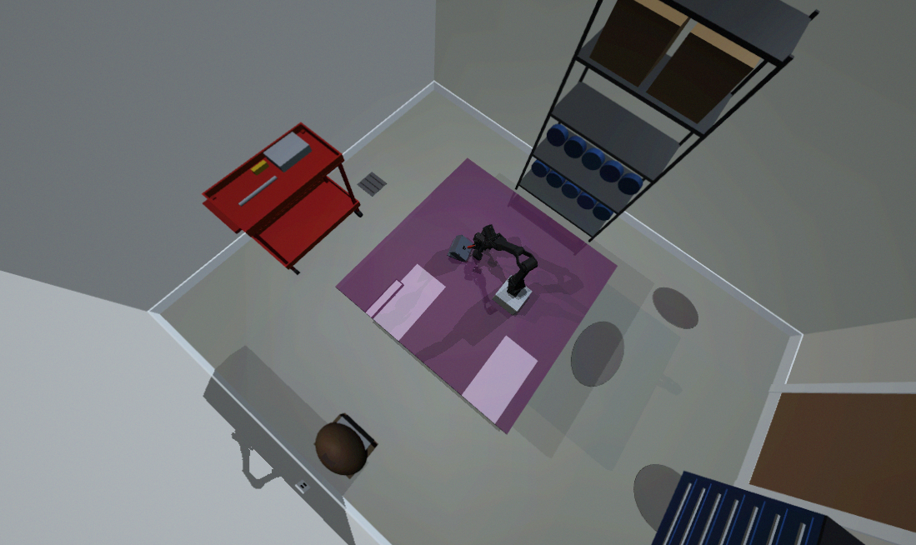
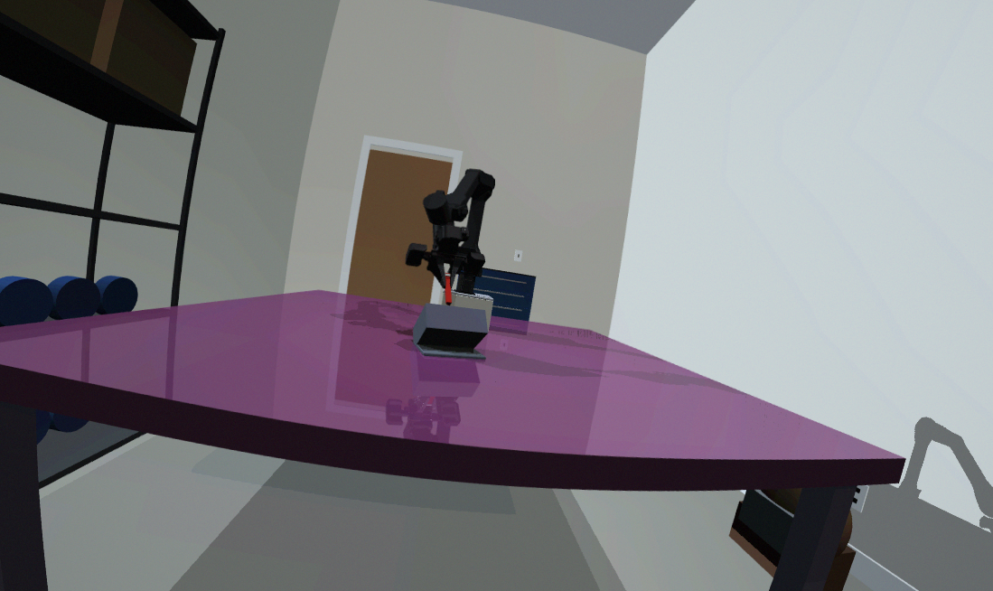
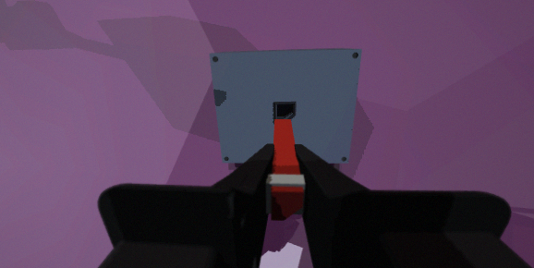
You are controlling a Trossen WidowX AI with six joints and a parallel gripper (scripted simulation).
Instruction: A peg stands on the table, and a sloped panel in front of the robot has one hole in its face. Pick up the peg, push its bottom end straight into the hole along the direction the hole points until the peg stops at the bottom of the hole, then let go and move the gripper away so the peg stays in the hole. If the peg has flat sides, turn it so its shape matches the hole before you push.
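Right now my gripper tip is 60 mm short of the grey sloped panel, 10 mm to the right of it and 90 mm above it. Round my gripper tip: red peg (10 mm behind, 10 mm above).
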